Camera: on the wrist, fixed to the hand. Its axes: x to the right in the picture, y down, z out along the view.
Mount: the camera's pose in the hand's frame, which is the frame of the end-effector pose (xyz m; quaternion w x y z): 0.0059 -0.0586 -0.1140 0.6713 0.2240 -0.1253 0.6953
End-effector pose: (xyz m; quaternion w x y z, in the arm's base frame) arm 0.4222 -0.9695 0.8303 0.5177 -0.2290 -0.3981 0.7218
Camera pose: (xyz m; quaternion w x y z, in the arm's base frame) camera 0.5379 -0.9169 0.8125 0.1529 0.2241 0.0112 -0.9624
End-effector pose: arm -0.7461 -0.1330 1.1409 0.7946 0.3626 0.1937 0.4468
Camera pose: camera -0.7817 -0.1018 1.0216 0.1658 0.6121 -0.1216 0.7636
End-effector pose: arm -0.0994 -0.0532 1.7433 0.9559 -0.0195 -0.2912 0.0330
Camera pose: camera -0.0279 -0.1132 1.6553 0.5866 0.0027 -0.2943 0.7545
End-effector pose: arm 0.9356 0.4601 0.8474 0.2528 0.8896 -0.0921 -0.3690
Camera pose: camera 1.0186 0.5517 0.8818 0.2155 0.5436 -0.7947 -0.1628
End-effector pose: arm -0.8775 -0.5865 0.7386 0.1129 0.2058 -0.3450 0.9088
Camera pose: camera -0.8962 -0.4662 0.6981 0.6454 -0.0374 0.1853 -0.7401
